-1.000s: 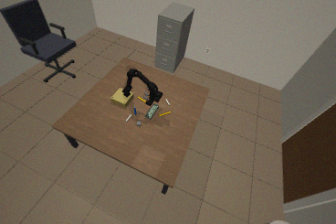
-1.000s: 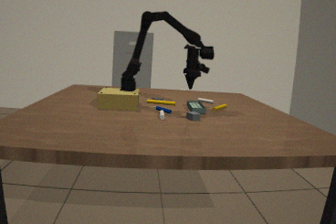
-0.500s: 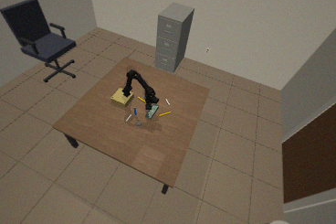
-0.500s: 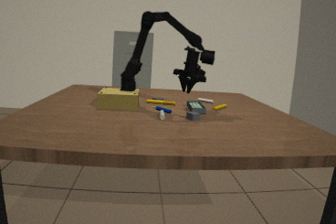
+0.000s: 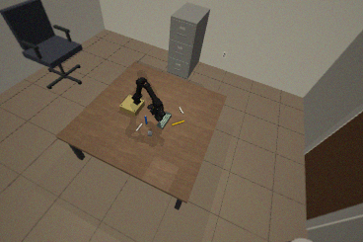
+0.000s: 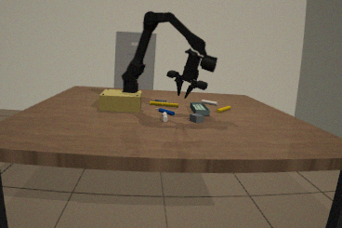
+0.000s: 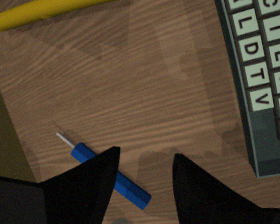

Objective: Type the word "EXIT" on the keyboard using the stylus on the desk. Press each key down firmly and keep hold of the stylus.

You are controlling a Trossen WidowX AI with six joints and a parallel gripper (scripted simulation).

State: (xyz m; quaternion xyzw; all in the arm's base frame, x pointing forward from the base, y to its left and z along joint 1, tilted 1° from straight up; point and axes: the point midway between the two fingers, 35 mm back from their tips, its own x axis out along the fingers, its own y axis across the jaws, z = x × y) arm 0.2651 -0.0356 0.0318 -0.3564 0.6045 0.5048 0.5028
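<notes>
Right now my gripper tip is 90 mm past the blue stylus, 60 mm above it and 30 mm to the left of it. Round my gripper tip: grey stylus tip: 110 mm behind, 60 mm below, 10 mm to the right; then small grey block: 150 mm to the right, 80 mm ahead, 60 mm below.
</notes>
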